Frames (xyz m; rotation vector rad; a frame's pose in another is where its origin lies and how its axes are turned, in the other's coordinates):
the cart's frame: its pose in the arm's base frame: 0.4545 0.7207 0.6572 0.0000 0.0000 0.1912
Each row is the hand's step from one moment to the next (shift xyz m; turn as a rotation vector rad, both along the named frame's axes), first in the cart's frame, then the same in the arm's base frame.
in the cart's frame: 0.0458 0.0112 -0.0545 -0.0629 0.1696 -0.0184
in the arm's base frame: 0.0428 0.0197 -0.0545 -0.0940 0.1546 -0.0184
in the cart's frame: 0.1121 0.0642 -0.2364 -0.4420 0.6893 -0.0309
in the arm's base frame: 0.0979 0.0843 -0.2364 -0.5649 0.5927 -0.0309
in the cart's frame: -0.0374 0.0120 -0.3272 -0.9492 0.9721 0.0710
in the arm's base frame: -0.0390 0.0047 -0.3272 -1.1166 0.7740 0.0710
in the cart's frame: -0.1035 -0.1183 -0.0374 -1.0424 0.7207 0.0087
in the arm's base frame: -0.0791 -0.1358 -0.0374 -1.1604 0.5095 0.0087
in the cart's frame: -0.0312 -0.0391 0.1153 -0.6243 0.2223 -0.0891
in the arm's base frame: -0.0232 -0.0443 0.1153 -0.6552 0.0996 -0.0891
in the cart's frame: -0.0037 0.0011 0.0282 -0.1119 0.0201 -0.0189
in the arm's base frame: -0.0038 0.0004 0.0282 -0.1137 -0.0015 -0.0189
